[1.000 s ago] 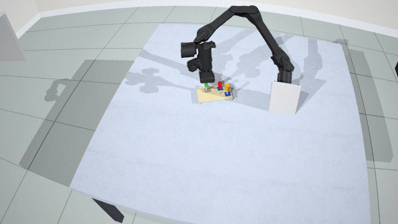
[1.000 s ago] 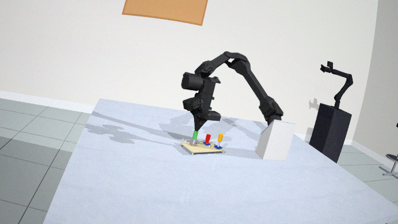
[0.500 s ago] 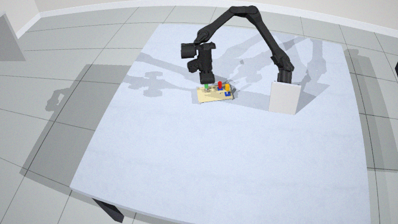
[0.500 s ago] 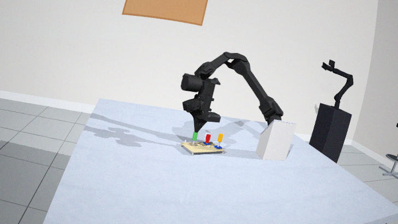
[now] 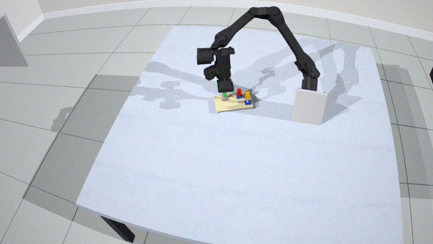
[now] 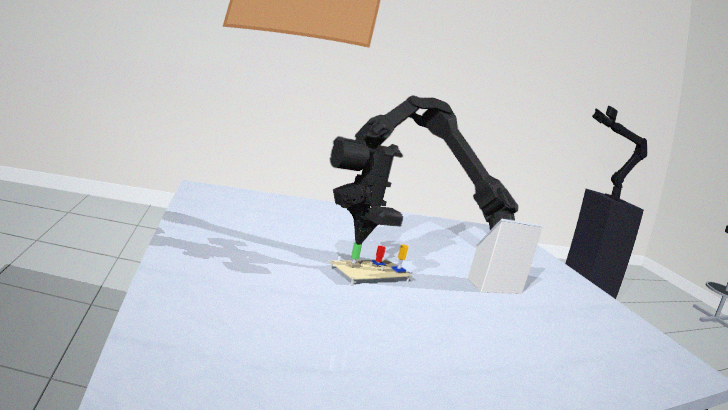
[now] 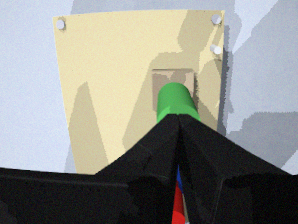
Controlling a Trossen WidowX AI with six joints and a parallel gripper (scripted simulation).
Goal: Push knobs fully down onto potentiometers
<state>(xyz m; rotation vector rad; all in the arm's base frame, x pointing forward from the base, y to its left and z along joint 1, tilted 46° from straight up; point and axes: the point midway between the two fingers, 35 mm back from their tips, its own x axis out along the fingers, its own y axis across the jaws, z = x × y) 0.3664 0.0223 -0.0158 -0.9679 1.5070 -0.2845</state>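
Right now the green knob is 20 mm below my gripper tip. From my gripper tip the other things lie so: red knob 60 mm behind, 30 mm below, 20 mm to the right.
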